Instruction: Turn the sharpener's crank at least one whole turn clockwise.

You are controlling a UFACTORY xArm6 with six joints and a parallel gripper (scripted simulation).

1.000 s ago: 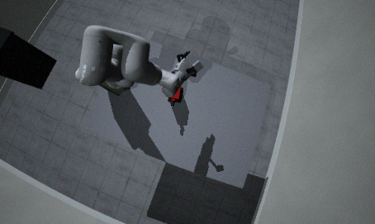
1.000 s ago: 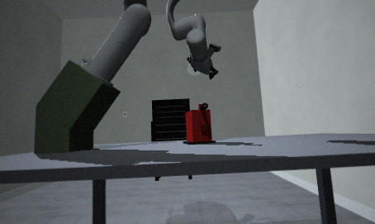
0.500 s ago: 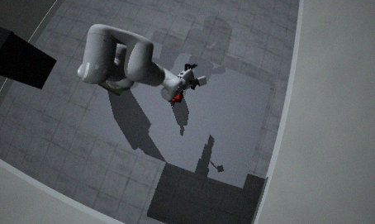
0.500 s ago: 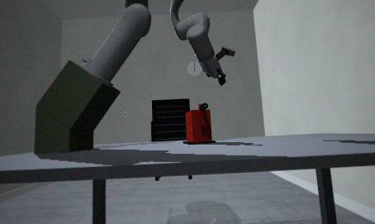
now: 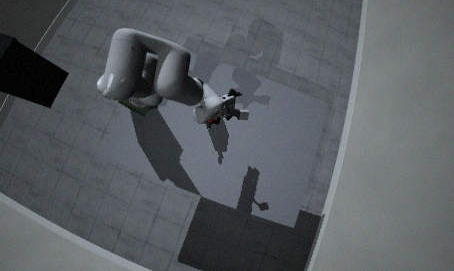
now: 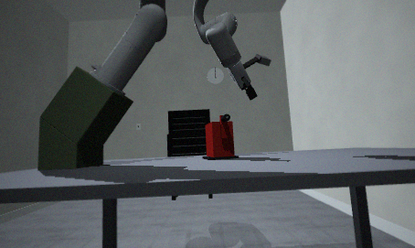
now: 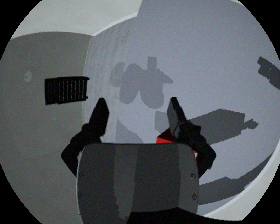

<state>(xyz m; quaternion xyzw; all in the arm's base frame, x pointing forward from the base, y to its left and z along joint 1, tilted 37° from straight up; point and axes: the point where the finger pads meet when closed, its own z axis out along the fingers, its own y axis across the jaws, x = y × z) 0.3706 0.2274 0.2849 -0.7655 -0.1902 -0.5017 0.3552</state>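
The crank knob lies 17 cm to the right of my hand, 12 cm below it and 8 cm behind it.
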